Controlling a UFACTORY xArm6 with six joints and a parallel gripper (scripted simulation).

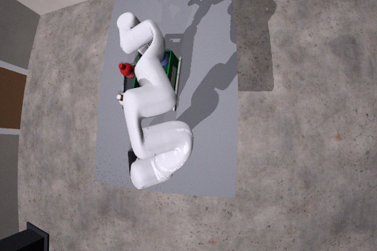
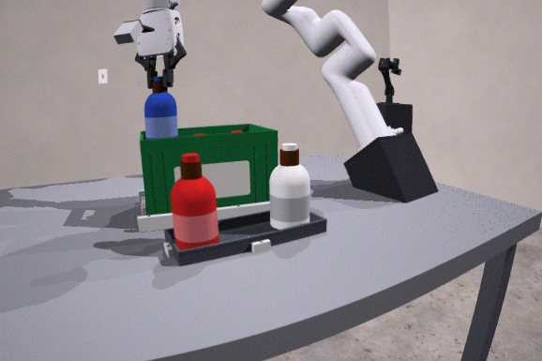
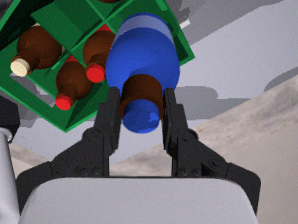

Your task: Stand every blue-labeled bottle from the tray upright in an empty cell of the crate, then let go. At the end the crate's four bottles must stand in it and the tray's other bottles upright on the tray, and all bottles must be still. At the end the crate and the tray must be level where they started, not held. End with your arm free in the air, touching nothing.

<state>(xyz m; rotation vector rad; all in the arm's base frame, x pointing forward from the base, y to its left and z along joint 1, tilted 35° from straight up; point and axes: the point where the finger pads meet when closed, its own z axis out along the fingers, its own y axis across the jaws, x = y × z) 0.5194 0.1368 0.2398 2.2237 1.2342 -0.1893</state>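
The blue-labeled bottle is 70 mm below my hand. The rest, counted from my hand: red bottle: 40 mm behind, 250 mm to the left, 210 mm below; then white bottle: 220 mm behind, 220 mm to the left, 210 mm below; then green crate: 90 mm behind, 40 mm to the left, 210 mm below.
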